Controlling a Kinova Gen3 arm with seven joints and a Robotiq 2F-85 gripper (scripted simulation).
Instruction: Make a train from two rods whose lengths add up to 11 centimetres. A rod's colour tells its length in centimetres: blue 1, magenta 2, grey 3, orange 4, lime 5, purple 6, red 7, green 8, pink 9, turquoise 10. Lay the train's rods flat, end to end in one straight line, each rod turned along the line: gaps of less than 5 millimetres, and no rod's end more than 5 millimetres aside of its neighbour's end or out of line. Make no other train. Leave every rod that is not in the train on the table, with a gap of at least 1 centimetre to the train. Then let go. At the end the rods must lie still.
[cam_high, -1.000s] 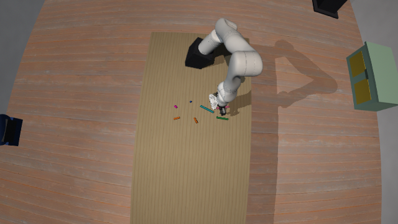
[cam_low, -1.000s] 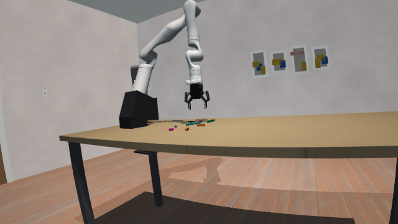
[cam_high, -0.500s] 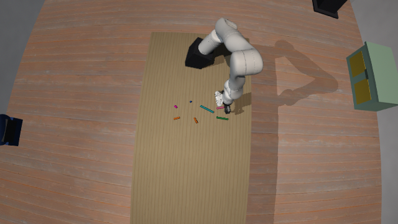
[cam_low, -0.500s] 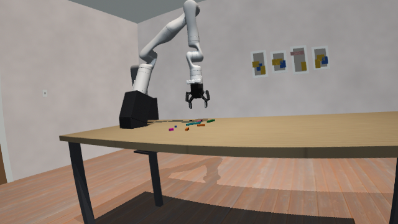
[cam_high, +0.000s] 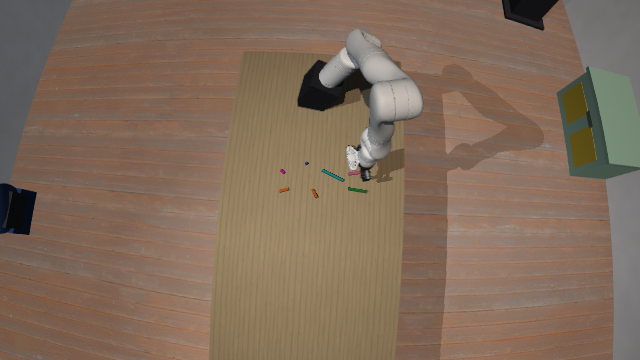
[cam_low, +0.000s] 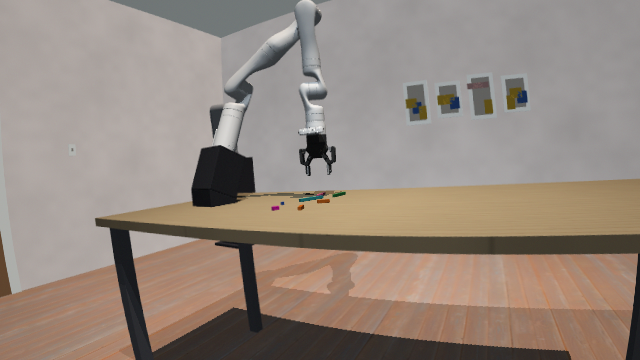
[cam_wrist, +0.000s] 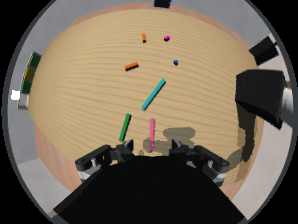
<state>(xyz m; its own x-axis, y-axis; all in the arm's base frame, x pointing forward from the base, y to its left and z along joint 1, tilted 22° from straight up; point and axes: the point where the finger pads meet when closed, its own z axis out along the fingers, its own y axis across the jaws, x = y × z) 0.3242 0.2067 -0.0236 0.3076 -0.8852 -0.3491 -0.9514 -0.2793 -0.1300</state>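
The pink rod lies 90 mm below my hand. The rest, counted from my hand: turquoise rod: 30 mm ahead, 110 mm to the right, 90 mm below; green rod: 80 mm ahead, 10 mm to the left, 90 mm below; blue rod: 220 mm to the right, 90 mm below.
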